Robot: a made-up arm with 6 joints. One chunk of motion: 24 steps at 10 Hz.
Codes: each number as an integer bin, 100 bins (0 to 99) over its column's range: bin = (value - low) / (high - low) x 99, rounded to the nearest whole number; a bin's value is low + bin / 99 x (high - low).
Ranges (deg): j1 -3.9..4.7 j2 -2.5..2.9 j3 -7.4..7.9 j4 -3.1..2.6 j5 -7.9..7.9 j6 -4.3..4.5
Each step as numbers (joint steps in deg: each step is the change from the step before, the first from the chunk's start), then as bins.
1 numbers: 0.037 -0.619 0.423 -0.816 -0.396 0.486
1 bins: 45 34 51 40 47 54
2 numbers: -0.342 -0.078 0.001 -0.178 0.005 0.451
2 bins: 41 44 48 51 50 53
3 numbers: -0.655 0.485 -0.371 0.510 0.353 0.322
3 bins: 37 55 45 63 52 52
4 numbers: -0.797 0.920 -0.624 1.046 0.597 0.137
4 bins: 36 63 44 72 53 50
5 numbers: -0.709 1.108 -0.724 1.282 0.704 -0.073
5 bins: 37 66 43 76 54 48
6 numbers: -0.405 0.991 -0.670 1.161 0.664 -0.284
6 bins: 40 64 44 74 54 45
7 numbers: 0.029 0.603 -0.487 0.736 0.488 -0.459
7 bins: 45 57 45 67 53 43
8 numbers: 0.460 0.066 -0.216 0.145 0.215 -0.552
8 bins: 50 47 46 56 51 42
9 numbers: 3.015 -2.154 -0.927 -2.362 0.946 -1.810
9 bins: 80 6 42 13 55 28
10 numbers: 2.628 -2.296 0.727 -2.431 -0.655 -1.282
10 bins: 75 4 53 12 45 34
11 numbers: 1.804 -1.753 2.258 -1.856 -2.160 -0.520
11 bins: 66 14 62 22 36 43
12 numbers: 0.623 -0.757 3.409 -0.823 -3.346 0.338
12 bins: 52 32 70 40 29 52
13 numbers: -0.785 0.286 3.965 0.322 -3.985 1.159
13 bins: 36 51 74 59 25 61
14 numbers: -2.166 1.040 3.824 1.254 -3.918 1.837
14 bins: 20 65 73 76 25 69
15 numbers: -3.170 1.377 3.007 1.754 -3.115 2.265
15 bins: 8 71 67 84 30 74
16 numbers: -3.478 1.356 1.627 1.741 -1.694 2.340
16 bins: 5 71 58 84 39 75
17 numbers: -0.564 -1.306 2.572 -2.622 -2.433 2.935
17 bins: 38 22 65 8 34 81
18 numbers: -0.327 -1.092 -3.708 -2.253 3.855 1.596
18 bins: 41 26 24 15 74 66
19 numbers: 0.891 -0.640 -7.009 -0.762 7.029 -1.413
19 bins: 55 34 3 41 94 32
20 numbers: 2.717 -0.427 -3.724 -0.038 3.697 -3.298
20 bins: 76 38 24 53 73 11
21 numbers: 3.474 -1.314 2.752 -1.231 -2.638 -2.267
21 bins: 85 22 66 32 33 23
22 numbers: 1.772 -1.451 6.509 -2.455 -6.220 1.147
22 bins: 65 19 90 11 11 61
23 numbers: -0.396 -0.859 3.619 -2.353 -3.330 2.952
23 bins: 40 30 71 13 29 82
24 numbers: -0.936 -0.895 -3.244 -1.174 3.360 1.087
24 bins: 34 29 27 33 71 61
